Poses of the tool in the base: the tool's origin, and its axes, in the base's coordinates. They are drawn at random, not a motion.
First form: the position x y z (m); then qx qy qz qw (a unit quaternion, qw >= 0).
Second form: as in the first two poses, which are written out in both.
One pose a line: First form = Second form
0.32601, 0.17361, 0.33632, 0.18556, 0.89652, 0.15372, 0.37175 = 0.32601, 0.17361, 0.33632, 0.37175, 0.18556, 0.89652, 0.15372
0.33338, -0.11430, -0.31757, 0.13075, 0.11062, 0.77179, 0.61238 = 0.33338, -0.11430, -0.31757, 0.61238, 0.13075, 0.11062, 0.77179
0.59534, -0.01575, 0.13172, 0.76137, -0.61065, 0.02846, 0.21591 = 0.59534, -0.01575, 0.13172, 0.21591, 0.76137, -0.61065, 0.02846
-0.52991, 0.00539, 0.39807, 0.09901, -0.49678, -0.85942, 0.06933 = -0.52991, 0.00539, 0.39807, 0.06933, 0.09901, -0.49678, -0.85942
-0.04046, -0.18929, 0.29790, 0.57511, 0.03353, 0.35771, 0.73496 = -0.04046, -0.18929, 0.29790, 0.73496, 0.57511, 0.03353, 0.35771
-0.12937, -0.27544, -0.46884, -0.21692, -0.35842, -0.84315, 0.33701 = -0.12937, -0.27544, -0.46884, 0.33701, -0.21692, -0.35842, -0.84315
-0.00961, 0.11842, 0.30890, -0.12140, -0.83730, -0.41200, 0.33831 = -0.00961, 0.11842, 0.30890, 0.33831, -0.12140, -0.83730, -0.41200
